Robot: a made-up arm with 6 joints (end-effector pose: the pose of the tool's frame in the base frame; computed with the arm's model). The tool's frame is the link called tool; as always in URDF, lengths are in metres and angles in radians. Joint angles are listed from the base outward.
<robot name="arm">
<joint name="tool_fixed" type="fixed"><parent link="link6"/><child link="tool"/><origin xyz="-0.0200 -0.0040 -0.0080" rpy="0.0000 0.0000 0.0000"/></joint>
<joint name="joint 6" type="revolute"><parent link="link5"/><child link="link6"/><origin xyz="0.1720 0.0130 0.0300" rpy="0.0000 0.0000 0.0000"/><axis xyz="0.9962 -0.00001 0.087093"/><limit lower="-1.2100" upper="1.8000"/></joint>
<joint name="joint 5" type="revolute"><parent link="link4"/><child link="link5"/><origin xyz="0.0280 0.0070 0.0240" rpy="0.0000 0.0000 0.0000"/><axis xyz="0.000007 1 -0.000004"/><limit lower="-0.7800" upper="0.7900"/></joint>
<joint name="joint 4" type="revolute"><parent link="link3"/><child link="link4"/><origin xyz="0.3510 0.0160 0.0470" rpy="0.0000 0.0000 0.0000"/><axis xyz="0.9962 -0.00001 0.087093"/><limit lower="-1.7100" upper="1.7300"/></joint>
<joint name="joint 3" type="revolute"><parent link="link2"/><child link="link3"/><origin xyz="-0.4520 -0.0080 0.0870" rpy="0.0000 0.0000 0.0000"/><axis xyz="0.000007 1 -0.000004"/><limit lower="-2.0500" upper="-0.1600"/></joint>
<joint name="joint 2" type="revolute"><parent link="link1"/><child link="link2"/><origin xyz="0.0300 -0.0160 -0.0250" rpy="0.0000 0.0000 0.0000"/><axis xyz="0.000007 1 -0.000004"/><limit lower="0.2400" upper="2.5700"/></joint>
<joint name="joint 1" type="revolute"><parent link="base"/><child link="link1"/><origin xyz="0.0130 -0.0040 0.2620" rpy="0.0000 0.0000 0.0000"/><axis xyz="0 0 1"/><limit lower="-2.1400" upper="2.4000"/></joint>
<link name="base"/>
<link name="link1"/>
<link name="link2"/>
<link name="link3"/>
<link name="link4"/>
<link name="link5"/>
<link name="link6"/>
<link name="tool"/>
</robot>
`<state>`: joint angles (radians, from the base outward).
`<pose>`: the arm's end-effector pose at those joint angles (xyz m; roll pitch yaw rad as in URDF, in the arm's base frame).
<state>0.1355 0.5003 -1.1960 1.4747 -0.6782 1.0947</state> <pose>0.0221 -0.1334 0.9180 -3.1112 -0.7206 -0.7542</pose>
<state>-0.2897 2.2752 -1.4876 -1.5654 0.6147 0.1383</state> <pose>0.7421 -0.2925 0.1932 -1.9312 0.5286 -1.1330</pose>
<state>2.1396 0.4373 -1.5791 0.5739 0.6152 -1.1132</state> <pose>0.0657 -0.1459 0.9878 -0.8347 -0.5952 2.4636</pose>
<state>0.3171 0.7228 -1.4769 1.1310 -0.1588 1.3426</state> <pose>0.0825 -0.0309 1.0407 2.5918 -0.9720 0.1588</pose>
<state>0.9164 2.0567 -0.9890 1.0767 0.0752 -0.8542</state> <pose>0.4265 0.4973 0.1709 0.3809 1.0945 1.1028</pose>
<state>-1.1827 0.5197 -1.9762 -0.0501 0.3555 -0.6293</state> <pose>-0.0967 0.2751 1.0684 -0.5257 -1.1151 -1.3467</pose>
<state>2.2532 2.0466 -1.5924 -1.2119 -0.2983 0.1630</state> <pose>-0.5544 0.5871 0.4341 -0.9811 0.2984 2.4663</pose>
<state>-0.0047 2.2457 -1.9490 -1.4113 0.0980 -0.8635</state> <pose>0.9208 0.0058 0.4305 -2.3090 0.1658 -0.1701</pose>
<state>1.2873 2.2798 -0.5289 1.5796 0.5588 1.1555</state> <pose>0.0777 0.3759 0.0035 -1.9396 0.9797 2.8444</pose>
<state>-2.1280 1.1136 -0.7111 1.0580 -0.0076 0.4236</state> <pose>-0.2377 -0.3590 0.5597 1.5078 0.3183 -2.0435</pose>
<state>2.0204 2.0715 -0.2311 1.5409 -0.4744 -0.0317</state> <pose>-0.0056 0.2803 0.0778 -0.4966 1.1485 0.0497</pose>
